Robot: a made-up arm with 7 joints. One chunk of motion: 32 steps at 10 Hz.
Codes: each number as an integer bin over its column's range. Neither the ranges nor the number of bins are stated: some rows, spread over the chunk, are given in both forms.
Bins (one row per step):
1: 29 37 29 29 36 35 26
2: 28 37 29 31 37 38 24
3: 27 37 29 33 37 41 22
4: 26 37 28 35 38 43 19
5: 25 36 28 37 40 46 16
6: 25 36 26 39 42 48 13
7: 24 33 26 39 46 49 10
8: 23 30 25 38 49 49 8
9: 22 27 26 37 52 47 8
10: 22 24 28 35 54 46 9
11: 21 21 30 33 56 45 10
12: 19 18 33 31 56 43 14
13: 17 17 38 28 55 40 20
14: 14 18 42 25 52 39 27
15: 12 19 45 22 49 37 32
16: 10 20 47 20 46 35 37
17: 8 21 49 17 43 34 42
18: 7 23 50 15 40 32 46
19: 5 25 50 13 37 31 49
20: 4 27 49 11 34 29 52
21: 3 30 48 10 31 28 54
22: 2 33 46 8 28 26 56
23: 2 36 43 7 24 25 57
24: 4 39 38 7 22 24 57
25: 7 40 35 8 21 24 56
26: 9 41 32 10 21 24 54
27: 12 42 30 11 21 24 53
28: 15 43 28 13 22 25 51
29: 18 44 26 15 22 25 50
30: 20 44 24 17 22 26 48
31: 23 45 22 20 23 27 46
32: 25 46 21 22 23 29 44
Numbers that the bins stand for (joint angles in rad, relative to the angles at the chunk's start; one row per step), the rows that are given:
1: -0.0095 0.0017 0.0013 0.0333 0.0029 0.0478 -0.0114
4: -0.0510 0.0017 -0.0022 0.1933 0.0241 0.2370 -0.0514
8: -0.0924 -0.0705 -0.0127 0.2733 0.1411 0.3789 -0.1143
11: -0.1200 -0.1633 0.0048 0.1400 0.2156 0.2843 -0.1029
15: -0.2443 -0.1840 0.0571 -0.1533 0.1411 0.0951 0.0229
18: -0.3133 -0.1427 0.0746 -0.3400 0.0454 -0.0232 0.1029
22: -0.3824 -0.0395 0.0606 -0.5267 -0.0822 -0.1651 0.1600
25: -0.3133 0.0327 0.0222 -0.5267 -0.1567 -0.2124 0.1600
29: -0.1614 0.0740 -0.0092 -0.3400 -0.1460 -0.1887 0.1257
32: -0.0648 0.0946 -0.0267 -0.1533 -0.1354 -0.0941 0.0914
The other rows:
2: -0.0233 0.0017 0.0013 0.0867 0.0135 0.1187 -0.0229
3: -0.0371 0.0017 0.0013 0.1400 0.0135 0.1897 -0.0343
5: -0.0648 -0.0086 -0.0022 0.2467 0.0454 0.3079 -0.0686
6: -0.0648 -0.0086 -0.0092 0.3000 0.0667 0.3552 -0.0857
7: -0.0786 -0.0395 -0.0092 0.3000 0.1092 0.3789 -0.1029
9: -0.1062 -0.1014 -0.0092 0.2467 0.1730 0.3316 -0.1143
10: -0.1062 -0.1324 -0.0022 0.1933 0.1943 0.3079 -0.1086
12: -0.1476 -0.1943 0.0152 0.0867 0.2156 0.2370 -0.0800
13: -0.1752 -0.2046 0.0327 0.0067 0.2049 0.1660 -0.0457
14: -0.2167 -0.1943 0.0467 -0.0733 0.1730 0.1424 -0.0057
16: -0.2719 -0.1737 0.0641 -0.2067 0.1092 0.0478 0.0514
17: -0.2995 -0.1633 0.0711 -0.2867 0.0773 0.0241 0.0800
19: -0.3410 -0.1221 0.0746 -0.3933 0.0135 -0.0468 0.1200
20: -0.3548 -0.1014 0.0711 -0.4467 -0.0184 -0.0941 0.1371
21: -0.3686 -0.0705 0.0676 -0.4733 -0.0503 -0.1178 0.1486
23: -0.3824 -0.0086 0.0502 -0.5533 -0.1248 -0.1887 0.1657
24: -0.3548 0.0224 0.0327 -0.5533 -0.1460 -0.2124 0.1657
26: -0.2857 0.0430 0.0117 -0.4733 -0.1567 -0.2124 0.1486
27: -0.2443 0.0533 0.0048 -0.4467 -0.1567 -0.2124 0.1429
28: -0.2029 0.0637 -0.0022 -0.3933 -0.1460 -0.1887 0.1314
30: -0.1338 0.0740 -0.0162 -0.2867 -0.1460 -0.1651 0.1143
31: -0.0924 0.0843 -0.0232 -0.2067 -0.1354 -0.1414 0.1029

